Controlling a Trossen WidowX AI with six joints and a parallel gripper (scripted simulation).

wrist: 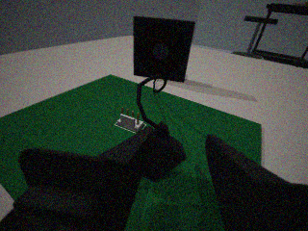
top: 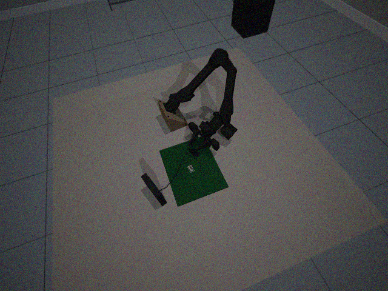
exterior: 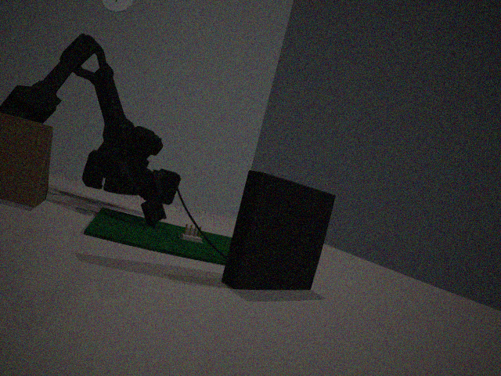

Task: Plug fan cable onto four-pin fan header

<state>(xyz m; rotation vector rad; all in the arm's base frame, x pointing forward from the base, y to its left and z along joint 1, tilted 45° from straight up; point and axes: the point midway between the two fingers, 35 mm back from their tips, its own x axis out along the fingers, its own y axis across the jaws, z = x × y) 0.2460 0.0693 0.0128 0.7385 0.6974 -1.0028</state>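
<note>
Now: gripper tip 3 cm above the black plug, 2 cm short of it and 1 cm to the right of it. Round my gripper tip: green board (7 cm below, 7 cm ahead, 3 cm to the right); then white four-pin fan header (8 cm ahead, 5 cm below, 4 cm to the right); then black fan (21 cm to the right, 13 cm ahead).
</note>
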